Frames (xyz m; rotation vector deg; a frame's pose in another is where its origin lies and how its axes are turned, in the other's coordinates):
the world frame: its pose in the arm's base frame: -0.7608 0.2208 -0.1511 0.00 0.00 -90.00
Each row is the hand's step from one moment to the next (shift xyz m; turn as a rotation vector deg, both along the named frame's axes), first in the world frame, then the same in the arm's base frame.
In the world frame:
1: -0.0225 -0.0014 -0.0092 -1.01 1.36 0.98
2: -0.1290 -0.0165 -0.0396 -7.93 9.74 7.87
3: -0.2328 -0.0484 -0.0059 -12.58 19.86 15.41
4: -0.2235 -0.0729 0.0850 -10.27 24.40 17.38
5: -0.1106 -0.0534 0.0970 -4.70 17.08 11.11
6: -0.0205 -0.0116 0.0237 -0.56 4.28 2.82
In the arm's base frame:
1: -0.0014 0.0225 -0.0092 1.36 1.01 0.98
2: -0.0165 0.1290 -0.0396 9.74 7.93 7.87
3: -0.0484 0.2328 -0.0059 19.86 12.58 15.41
4: -0.0729 0.2235 0.0850 24.40 10.27 17.38
5: -0.0534 0.1106 0.0970 17.08 4.70 11.11
6: -0.0116 0.0205 0.0237 4.28 0.56 2.82

